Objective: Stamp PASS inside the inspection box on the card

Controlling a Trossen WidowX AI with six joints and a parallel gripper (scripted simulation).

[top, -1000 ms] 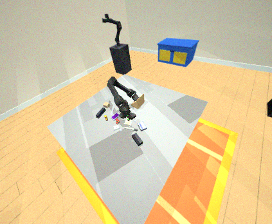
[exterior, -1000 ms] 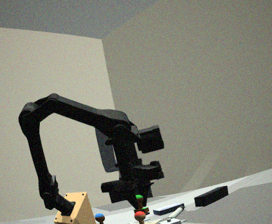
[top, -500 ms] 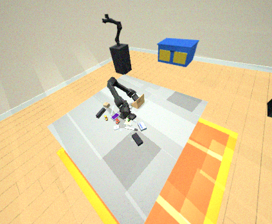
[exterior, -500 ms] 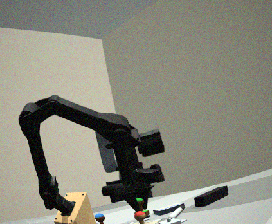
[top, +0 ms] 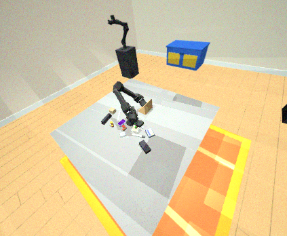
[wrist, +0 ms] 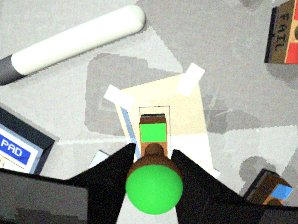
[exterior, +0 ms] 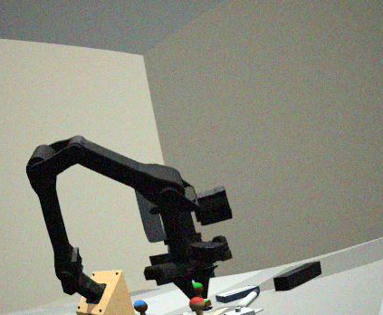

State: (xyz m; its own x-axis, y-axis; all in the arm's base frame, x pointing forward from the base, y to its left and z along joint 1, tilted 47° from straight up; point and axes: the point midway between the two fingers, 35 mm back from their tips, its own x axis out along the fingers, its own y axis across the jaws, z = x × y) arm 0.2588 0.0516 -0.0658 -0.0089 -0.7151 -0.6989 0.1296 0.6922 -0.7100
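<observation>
The white rod lies 60 mm ahead of my gripper tip, 90 mm to the left of it and 30 mm below it. From my gripper tip the other things lie so: blue-knobbed stamp: 60 mm behind, 110 mm to the right, 20 mm below; then red-knobbed stamp: 80 mm ahead, 90 mm to the right, 20 mm below; then green-knobbed PASS stamp: right at my gripper tip.
</observation>
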